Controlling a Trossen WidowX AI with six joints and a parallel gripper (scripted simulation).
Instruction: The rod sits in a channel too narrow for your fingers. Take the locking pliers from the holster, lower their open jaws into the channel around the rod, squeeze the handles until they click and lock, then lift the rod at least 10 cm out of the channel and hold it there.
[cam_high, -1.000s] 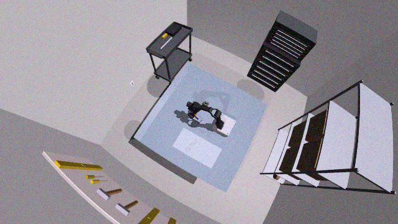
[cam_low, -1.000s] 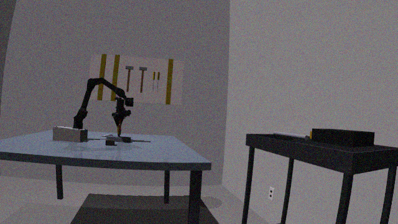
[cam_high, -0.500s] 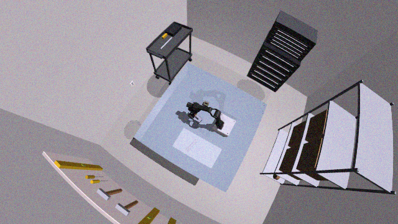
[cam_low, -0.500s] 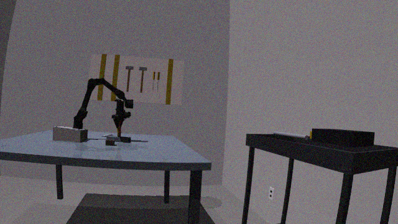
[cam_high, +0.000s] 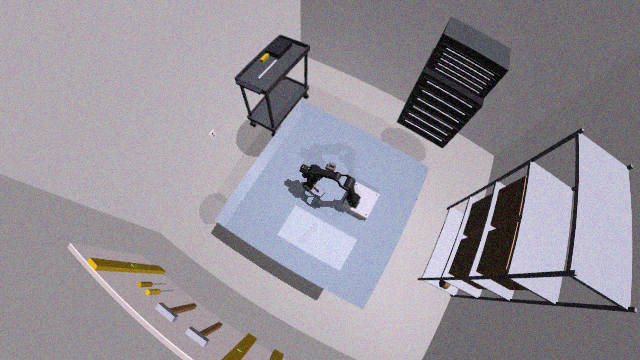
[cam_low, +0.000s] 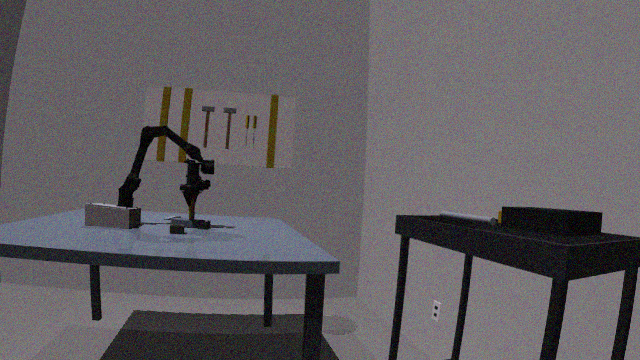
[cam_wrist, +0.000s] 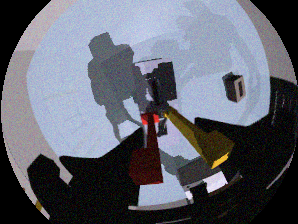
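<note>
Now: gripper tip 8 cm above the grey channel block. From my gripper tip the other things lie so: yellow handle: 2 cm to the right; small dark holster: 3 cm behind, 22 cm to the right, 9 cm below; grey strip: 15 cm behind, 35 cm to the left, 10 cm below.
</note>
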